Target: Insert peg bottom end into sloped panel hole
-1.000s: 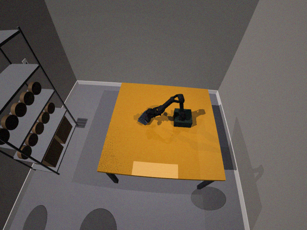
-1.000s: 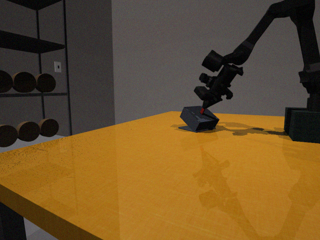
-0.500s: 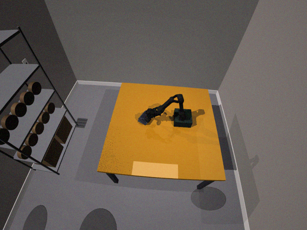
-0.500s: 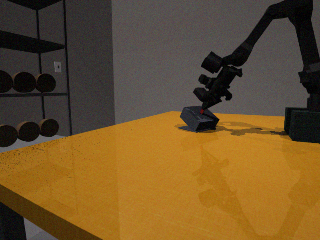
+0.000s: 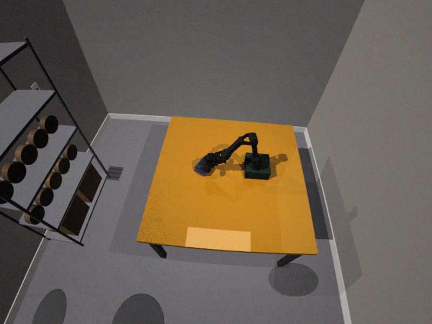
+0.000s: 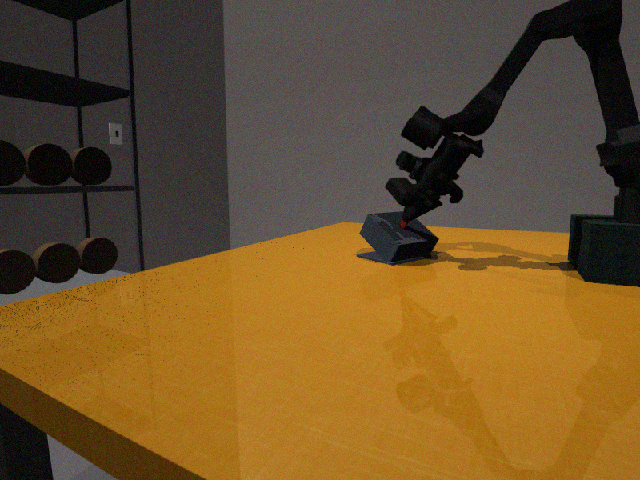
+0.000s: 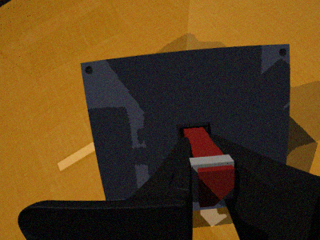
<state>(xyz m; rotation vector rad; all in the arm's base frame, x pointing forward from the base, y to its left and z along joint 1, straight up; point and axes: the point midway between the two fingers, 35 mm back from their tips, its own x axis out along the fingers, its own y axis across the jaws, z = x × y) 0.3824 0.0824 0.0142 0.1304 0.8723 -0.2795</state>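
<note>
The sloped panel lies 2 cm ahead of my gripper tip, 1 cm to the right of it and 4 cm below it. From my gripper tip the other things lie so: red peg: 1 cm behind, 1 cm above.
</note>
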